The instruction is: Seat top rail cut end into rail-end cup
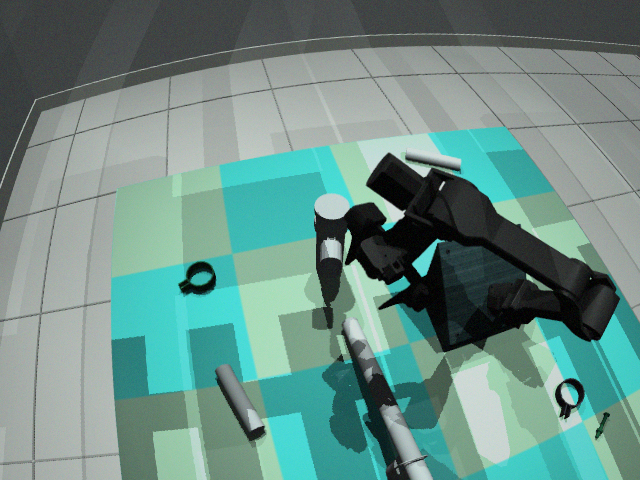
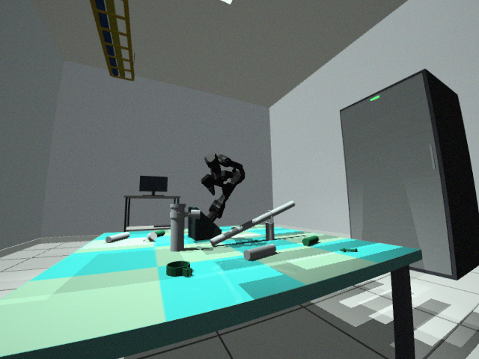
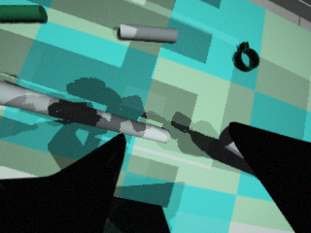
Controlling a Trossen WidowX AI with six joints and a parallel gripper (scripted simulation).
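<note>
My gripper tip is now 14 cm to the left of the rail-end cup, 8 cm above it and 3 cm short of it. Round my gripper tip: small post (29 cm to the left, 13 cm below, 4 cm behind); grey cap (36 cm to the right, 25 cm behind, 22 cm below); green piece (40 cm behind, 31 cm to the right, 22 cm below).
</note>
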